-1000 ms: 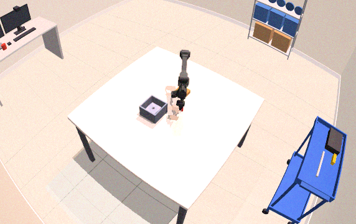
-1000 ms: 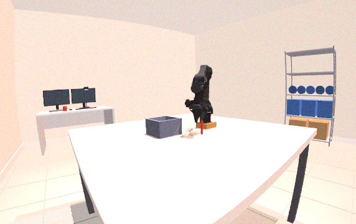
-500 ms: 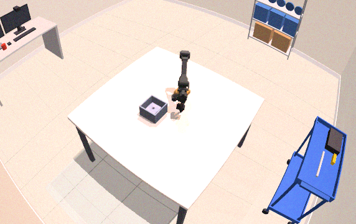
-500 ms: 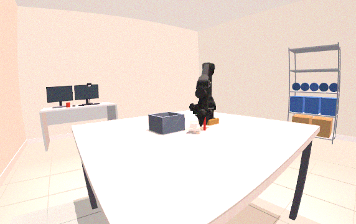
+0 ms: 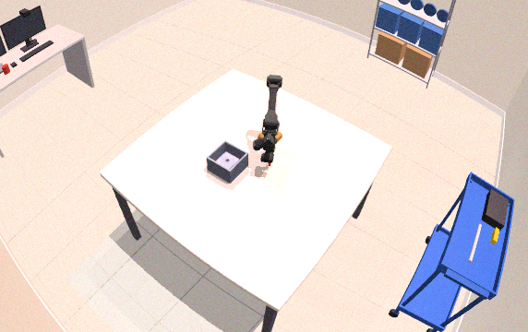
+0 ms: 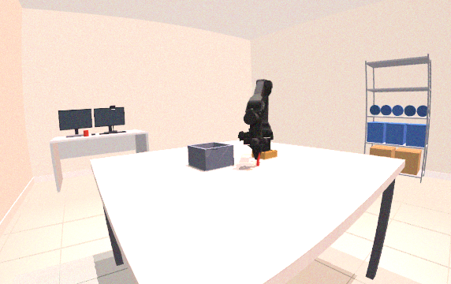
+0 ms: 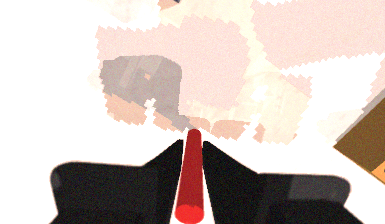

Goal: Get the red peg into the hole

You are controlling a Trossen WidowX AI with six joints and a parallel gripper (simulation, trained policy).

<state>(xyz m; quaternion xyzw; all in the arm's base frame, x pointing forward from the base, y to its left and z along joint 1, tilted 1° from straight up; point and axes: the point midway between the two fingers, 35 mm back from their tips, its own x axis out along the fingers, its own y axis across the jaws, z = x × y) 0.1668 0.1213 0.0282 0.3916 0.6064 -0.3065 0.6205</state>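
Now: gripper tip 160 mm short of the grey box and 150 mm to the left of it. Also, from my gripper tip: red peg 10 mm above.
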